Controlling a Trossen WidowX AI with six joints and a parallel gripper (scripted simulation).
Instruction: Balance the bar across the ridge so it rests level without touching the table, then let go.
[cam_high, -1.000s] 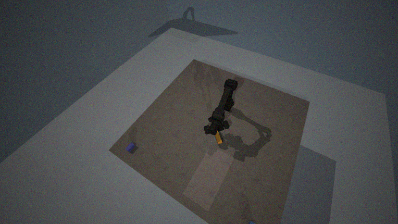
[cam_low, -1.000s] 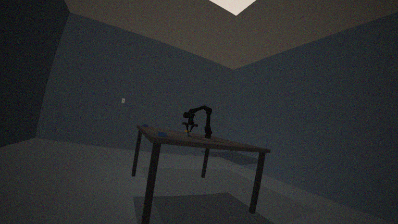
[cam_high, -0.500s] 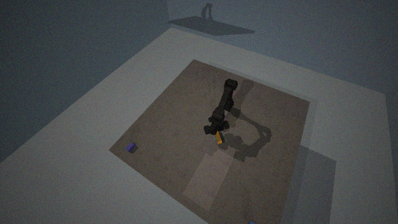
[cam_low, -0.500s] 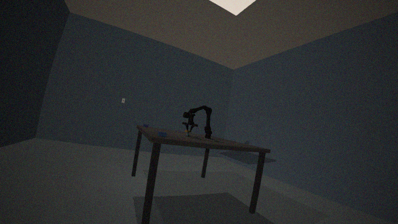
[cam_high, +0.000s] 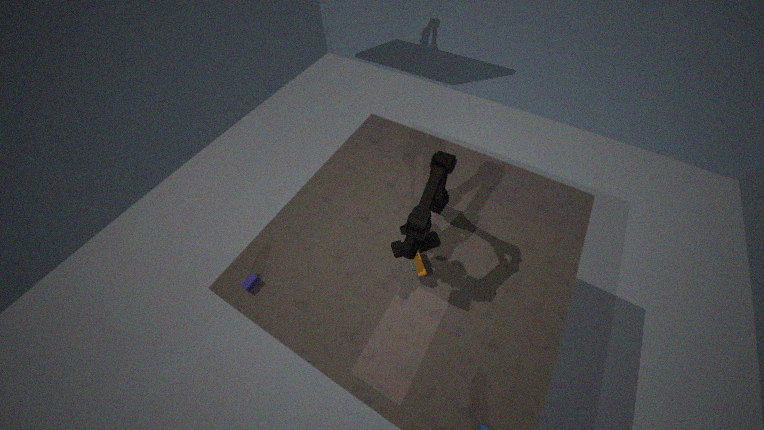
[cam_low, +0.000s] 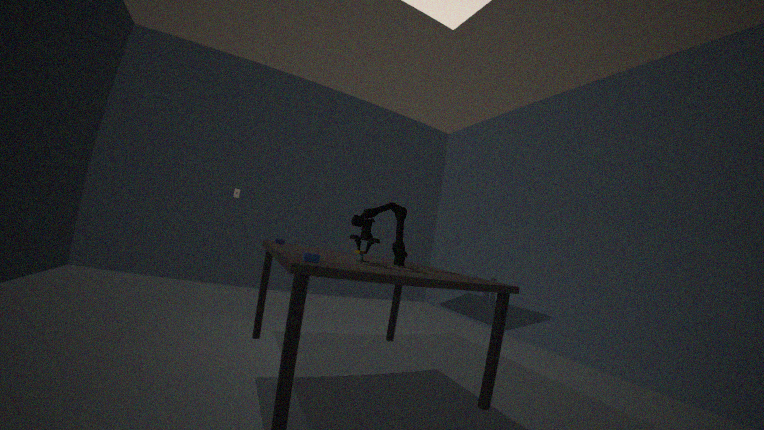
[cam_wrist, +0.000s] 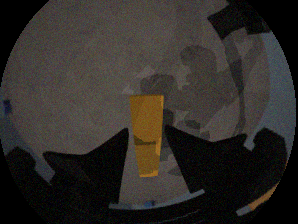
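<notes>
The orange bar lies 20 mm to the left of my gripper tip and 20 mm ahead of it. Also, from my gripper tip: purple block 530 mm to the right, 440 mm ahead, 40 mm below.
</notes>
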